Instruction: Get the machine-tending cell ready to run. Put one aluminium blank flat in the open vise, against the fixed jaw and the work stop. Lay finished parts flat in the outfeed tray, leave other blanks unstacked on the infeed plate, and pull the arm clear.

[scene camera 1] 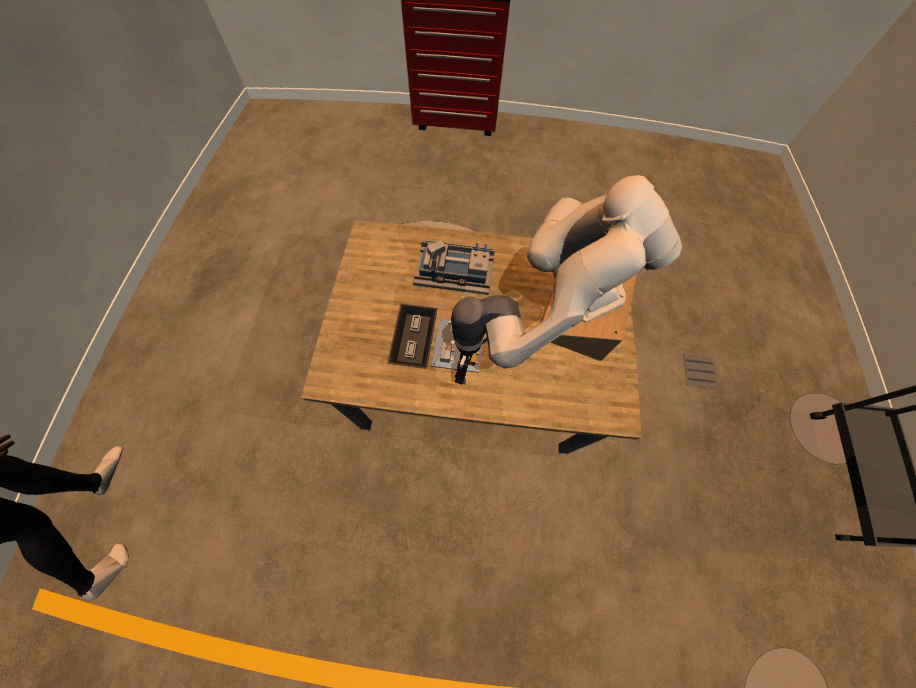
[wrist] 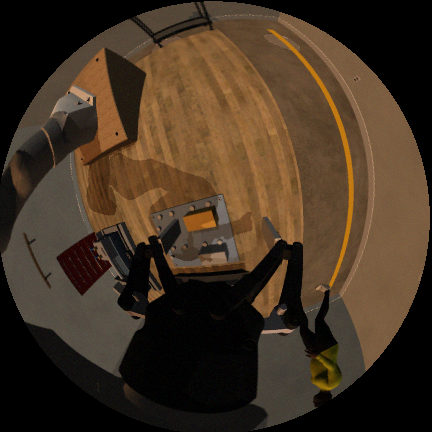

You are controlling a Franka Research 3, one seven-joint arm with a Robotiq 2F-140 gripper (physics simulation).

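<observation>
My gripper (scene camera 1: 462,366) (wrist: 219,224) is open and empty, above the infeed plate (scene camera 1: 437,363) (wrist: 229,245). An orange block (scene camera 1: 473,358) (wrist: 200,220) lies on the plate between the spread fingers in the wrist view, well below them. A light grey blank (scene camera 1: 445,352) (wrist: 214,257) lies apart from it on the same plate. The vise (scene camera 1: 457,260) (wrist: 119,252) stands at the table's back; a grey block-like piece (scene camera 1: 436,248) sits askew at its left end, and I cannot tell what it is. Two finished parts (scene camera 1: 416,322) (scene camera 1: 410,348) lie apart in the dark outfeed tray (scene camera 1: 395,333).
The outfeed tray is directly left of the infeed plate. Round pegs stand on the plate. The arm's wooden pedestal (scene camera 1: 596,328) (wrist: 107,112) is at the table's right. A red drawer cabinet (scene camera 1: 455,66) (wrist: 86,262) stands behind. A person (scene camera 1: 44,548) (wrist: 325,367) is off to the left.
</observation>
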